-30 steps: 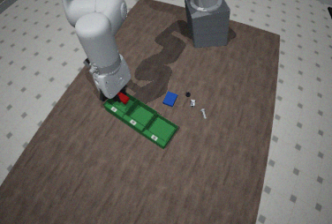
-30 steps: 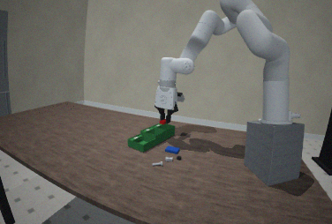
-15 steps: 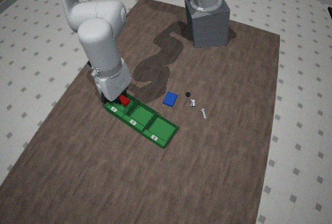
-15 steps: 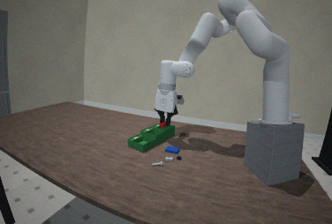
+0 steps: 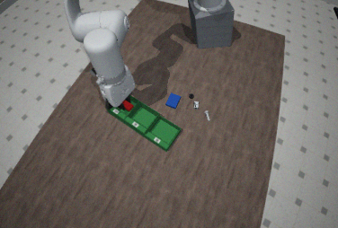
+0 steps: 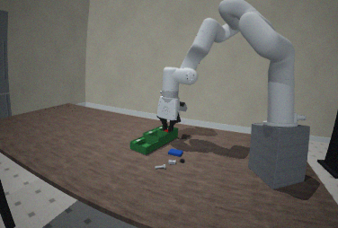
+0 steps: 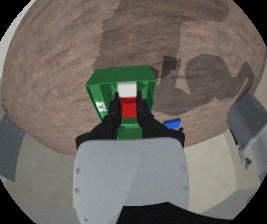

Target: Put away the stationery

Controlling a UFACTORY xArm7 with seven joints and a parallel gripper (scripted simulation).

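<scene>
The blue block is 160 mm to the left of my hand, 70 mm behind it and 40 mm below it. From my hand the other things lie so: red block: 20 mm below, 10 mm to the right; green three-compartment bin: 80 mm to the left, 40 mm ahead, 30 mm below; black round thing: 220 mm to the left, 110 mm behind, 40 mm below.
</scene>
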